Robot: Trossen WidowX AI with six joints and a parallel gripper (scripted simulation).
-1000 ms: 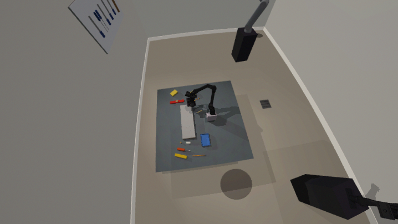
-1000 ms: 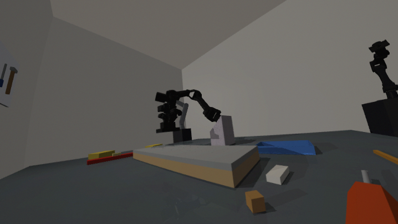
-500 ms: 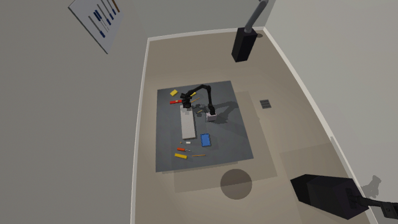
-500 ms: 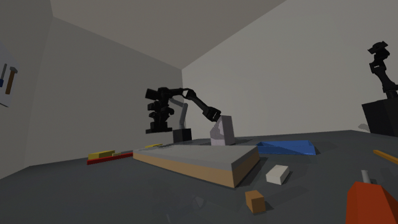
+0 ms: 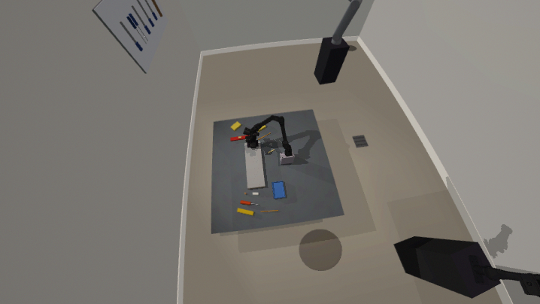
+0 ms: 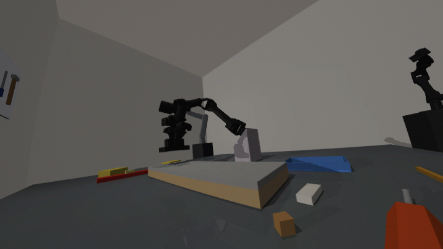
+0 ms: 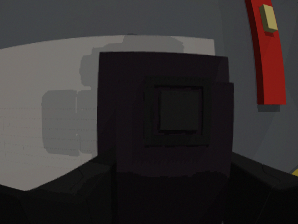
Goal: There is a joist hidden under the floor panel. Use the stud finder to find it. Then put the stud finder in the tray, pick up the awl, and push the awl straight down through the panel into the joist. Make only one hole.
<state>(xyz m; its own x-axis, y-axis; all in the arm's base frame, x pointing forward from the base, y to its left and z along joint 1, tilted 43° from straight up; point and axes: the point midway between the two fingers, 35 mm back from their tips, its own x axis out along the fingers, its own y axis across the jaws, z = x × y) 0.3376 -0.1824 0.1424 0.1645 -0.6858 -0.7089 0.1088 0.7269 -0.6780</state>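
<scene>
Now: the white block 7 cm ahead of my gripper tip, 51 cm to the left of it and 12 cm below it. Also, from my gripper tip: awl 16 cm behind, 10 cm to the left, 12 cm below; then square light 2 cm ahead, 3 cm above; then black stud finder 1 cm ahead, 2 cm above.
</scene>
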